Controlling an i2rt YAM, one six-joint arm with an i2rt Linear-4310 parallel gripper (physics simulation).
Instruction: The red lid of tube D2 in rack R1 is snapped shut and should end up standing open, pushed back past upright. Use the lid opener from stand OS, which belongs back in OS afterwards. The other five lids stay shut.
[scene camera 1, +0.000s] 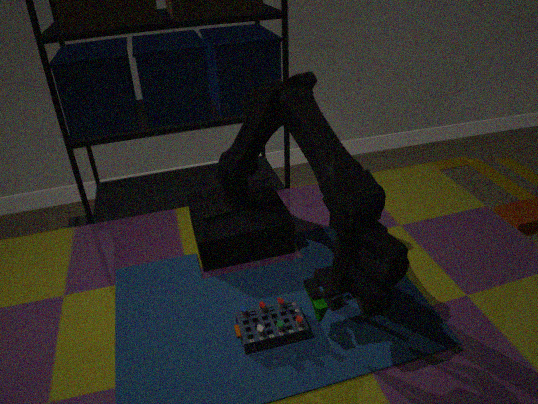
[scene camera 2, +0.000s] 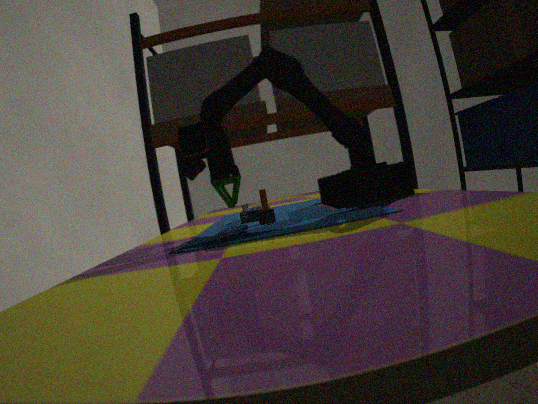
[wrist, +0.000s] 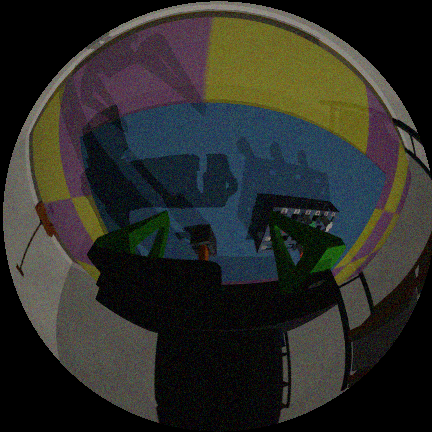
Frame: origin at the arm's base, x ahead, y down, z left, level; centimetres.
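Where they show: gripper, fingertip midpoint: (scene camera 1: 341, 313) (scene camera 2: 233, 205) (wrist: 218, 216); arm's base at its link origin: (scene camera 1: 237, 204) (scene camera 2: 362, 170).
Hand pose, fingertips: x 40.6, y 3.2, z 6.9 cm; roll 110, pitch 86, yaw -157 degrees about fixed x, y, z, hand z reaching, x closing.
Note:
Each offset is from my fingertips to the top centre of the thing. "*": to the spot under its first point. Level surfaces: height alone.
My gripper (scene camera 1: 330, 313) (scene camera 2: 231, 205) (wrist: 218, 216) is open and empty, its green fingers wide apart above the mat. The lid opener's orange handle @[* dx -7.8, dy -0.3, dz +3.0 cm] (scene camera 2: 263, 199) (wrist: 204, 251) stands upright in the small dark stand OS @[dx -7.8, dy +2.4, dz +2.5 cm] (wrist: 201, 233), below and towards the arm from the fingertips; the gripper body hides part of it in the wrist view. The dark tube rack R1 @[dx -6.2, dy +0.8, dz -12.5 cm] (scene camera 1: 277, 343) (scene camera 2: 248, 216) (wrist: 297, 200) stands beside the gripper, partly hidden by a finger in the wrist view. Its small red, green and white lids look shut. Which red lid is D2 cannot be told.
The rack stands on a blue mat @[dy +5.6 cm] (scene camera 1: 165, 320) (scene camera 2: 300, 212) (wrist: 310, 135). The black robot base (scene camera 1: 245, 235) (scene camera 2: 367, 185) stands at its back edge. A shelf unit (scene camera 1: 286, 170) with blue bins is behind the base. Arm shadows cross the mat.

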